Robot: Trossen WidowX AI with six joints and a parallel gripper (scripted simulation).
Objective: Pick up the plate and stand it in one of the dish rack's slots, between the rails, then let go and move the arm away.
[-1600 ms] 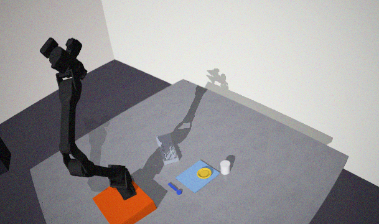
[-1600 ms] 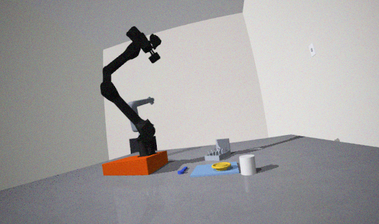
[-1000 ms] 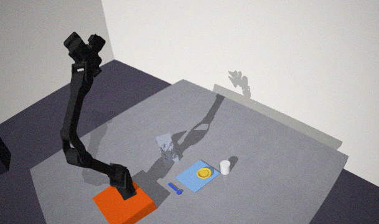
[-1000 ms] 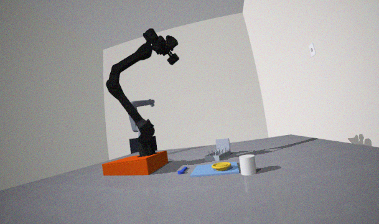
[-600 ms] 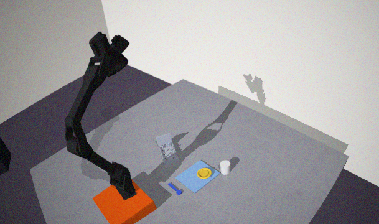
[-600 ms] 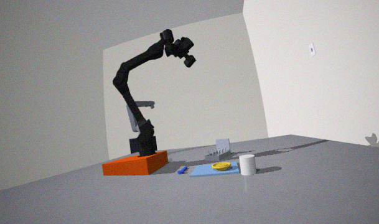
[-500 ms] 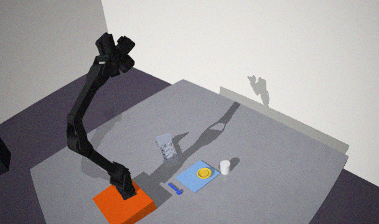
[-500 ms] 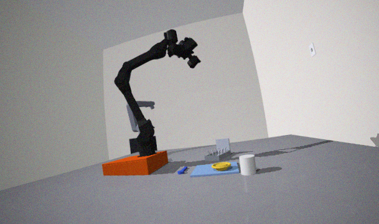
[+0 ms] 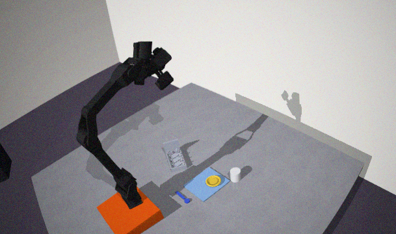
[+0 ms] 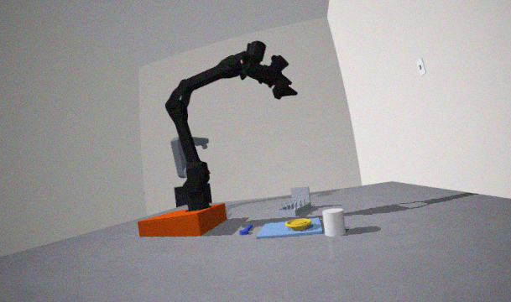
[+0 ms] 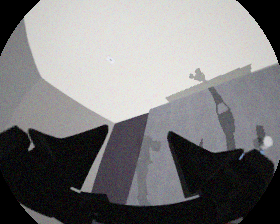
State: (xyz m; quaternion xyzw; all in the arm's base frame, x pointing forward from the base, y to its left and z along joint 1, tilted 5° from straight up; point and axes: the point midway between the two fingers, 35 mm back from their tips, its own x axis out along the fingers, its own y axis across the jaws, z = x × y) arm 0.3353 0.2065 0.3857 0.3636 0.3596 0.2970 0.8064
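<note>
My gripper tip is now 440 mm above the yellow plate, 290 mm to the left of it and 20 mm short of it. The rest, counted from my gripper tip: grey dish rack: 430 mm below, 70 mm to the right, 50 mm behind; light blue mat: 450 mm below, 270 mm to the right, 10 mm behind; white cup: 430 mm below, 320 mm to the right, 100 mm ahead.
</note>
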